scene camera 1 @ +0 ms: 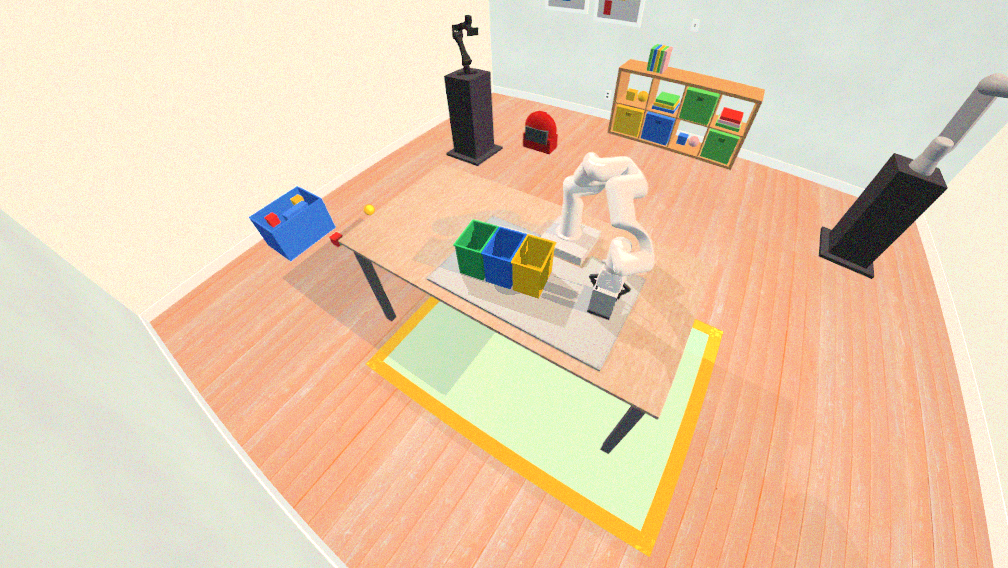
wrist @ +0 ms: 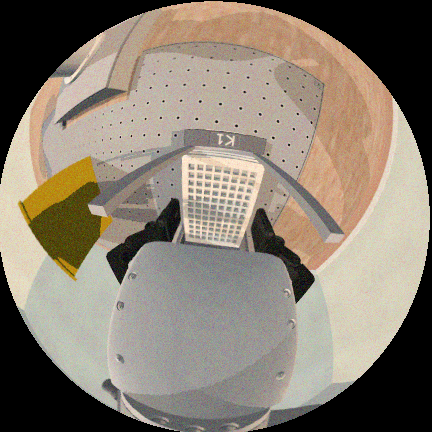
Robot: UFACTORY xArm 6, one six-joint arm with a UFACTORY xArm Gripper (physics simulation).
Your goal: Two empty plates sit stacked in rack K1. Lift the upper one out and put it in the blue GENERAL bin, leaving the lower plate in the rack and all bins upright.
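Pixels of known places: gripper, between the fingertips: [wrist: 216, 213]; arm's base, origin of its link: [scene camera 1: 568, 232].
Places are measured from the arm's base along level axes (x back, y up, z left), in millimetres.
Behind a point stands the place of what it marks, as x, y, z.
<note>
Rack K1 [scene camera 1: 601, 303] {-345, 53, 332} [wrist: 200, 136] {-203, -15, 284} is a grey holder with flared guide arms, near the right end of the grey board. The upper plate [wrist: 225, 162] {-220, 15, 318}, off-white with a grid of square wells, lies in it in the wrist view. Thin pale edges show at its label end, but I cannot tell the lower plate apart. My gripper [scene camera 1: 609, 287] {-275, 24, 323} [wrist: 216, 213] {-275, 24, 323} is open and empty over the rack, one black finger beside each long side of the plate. The blue GENERAL bin [scene camera 1: 500, 272] {-445, 60, -88} stands upright between the green bin [scene camera 1: 468, 261] {-476, 66, -237} and the yellow bin [scene camera 1: 529, 281] {-418, 61, 40}.
The yellow bin [wrist: 62, 187] {-272, 52, 55} is nearest the rack and shows at the left in the wrist view. The perforated grey board [scene camera 1: 564, 331] {-488, -32, 257} [wrist: 215, 75] {-113, -32, 280} lies on the wooden table [scene camera 1: 652, 388] {-511, -45, 645}. The rack's long guide arms rise on both sides of the gripper.
</note>
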